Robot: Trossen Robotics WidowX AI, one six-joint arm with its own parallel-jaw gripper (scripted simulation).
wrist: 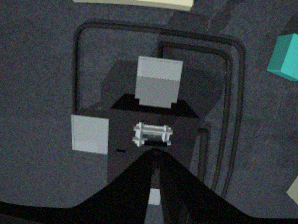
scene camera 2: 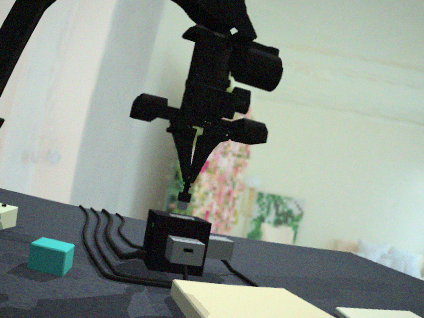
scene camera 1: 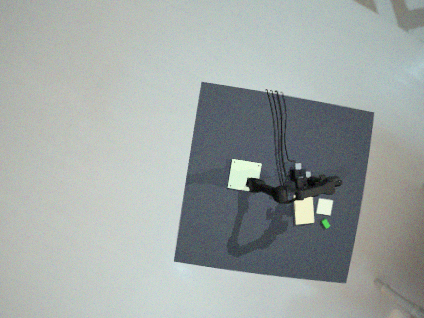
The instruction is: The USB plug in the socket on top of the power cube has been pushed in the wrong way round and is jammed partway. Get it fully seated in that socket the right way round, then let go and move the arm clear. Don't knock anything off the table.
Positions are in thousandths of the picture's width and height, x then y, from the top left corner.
Scene:
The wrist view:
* my gripper: 525, 708
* power cube: 428, 498
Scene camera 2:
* my gripper: 445, 574
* teal block: 110, 803
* power cube: 379, 706

